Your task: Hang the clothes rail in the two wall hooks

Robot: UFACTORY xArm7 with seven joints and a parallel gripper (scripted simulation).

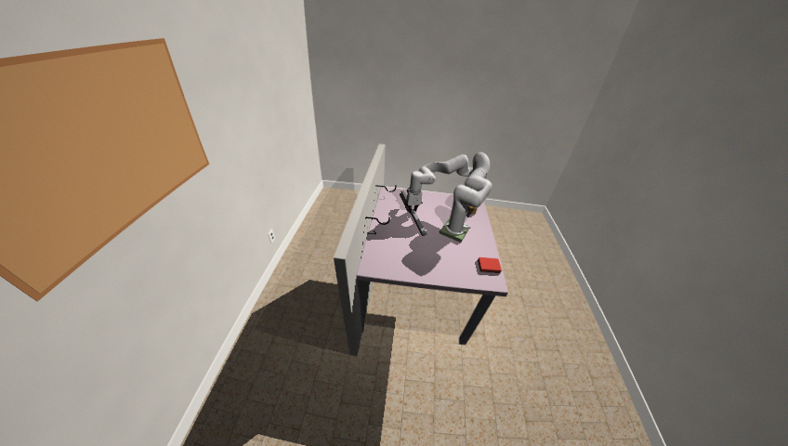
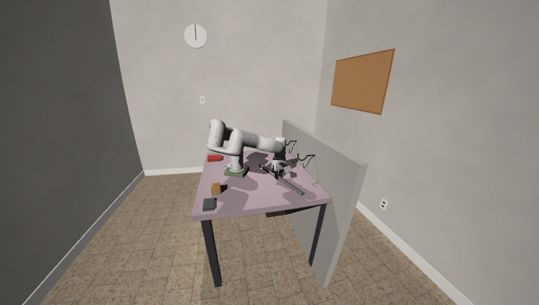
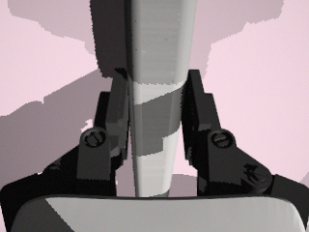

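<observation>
Right now my hand is 10 mm above the grey clothes rail. The rest, counted from my hand: grey wall panel 300 mm ahead, 140 mm to the left, 250 mm below; orange cube 440 mm behind, 60 mm to the right; dark block 480 mm behind, 180 mm to the right, 20 mm below.
</observation>
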